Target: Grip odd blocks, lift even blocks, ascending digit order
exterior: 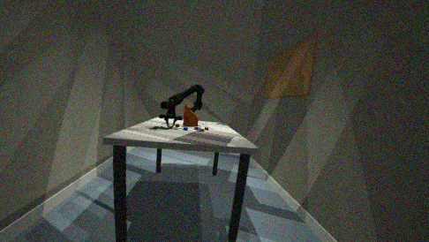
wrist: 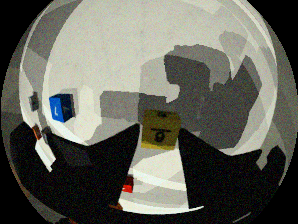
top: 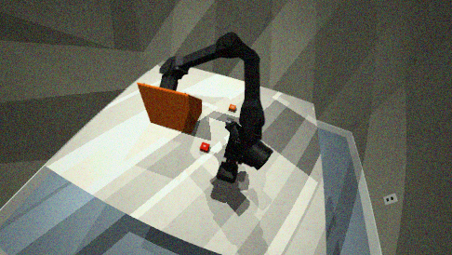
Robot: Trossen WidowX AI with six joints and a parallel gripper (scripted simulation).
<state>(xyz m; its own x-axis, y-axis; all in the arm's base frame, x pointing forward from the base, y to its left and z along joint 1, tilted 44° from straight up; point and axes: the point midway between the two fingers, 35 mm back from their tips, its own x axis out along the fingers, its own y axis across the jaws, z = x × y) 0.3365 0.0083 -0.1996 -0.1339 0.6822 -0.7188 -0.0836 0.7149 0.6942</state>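
The blue block lies 13 cm to the left of my gripper tip. Round my gripper tip: red block (12 cm behind, 3 cm to the left); grey block (8 cm behind, 21 cm to the left); yellow block (right at my gripper tip).
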